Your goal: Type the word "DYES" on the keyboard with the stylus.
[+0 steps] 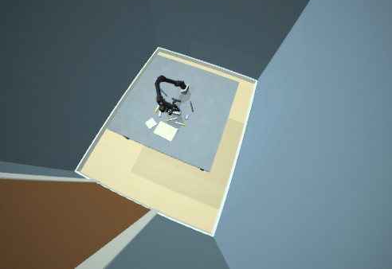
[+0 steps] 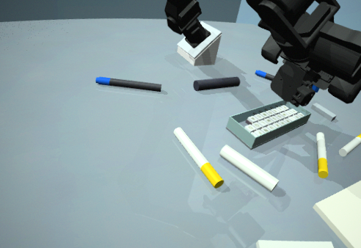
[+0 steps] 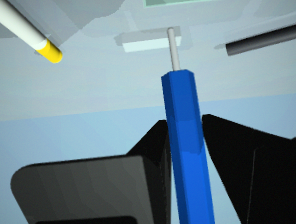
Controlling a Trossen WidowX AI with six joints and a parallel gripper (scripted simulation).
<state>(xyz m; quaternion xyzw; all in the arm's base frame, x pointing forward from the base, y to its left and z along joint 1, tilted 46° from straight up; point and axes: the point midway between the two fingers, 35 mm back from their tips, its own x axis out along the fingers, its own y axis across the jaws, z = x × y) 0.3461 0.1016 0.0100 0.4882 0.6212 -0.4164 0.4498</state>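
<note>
Now: gripper tip 9 cm to the left of the keyboard and 9 cm above it. From my gripper tip the other things lie so: blue stylus: 1 cm below; stylus tip: 5 cm below; grey block: 10 cm to the left, 10 cm below, 1 cm behind.
</note>
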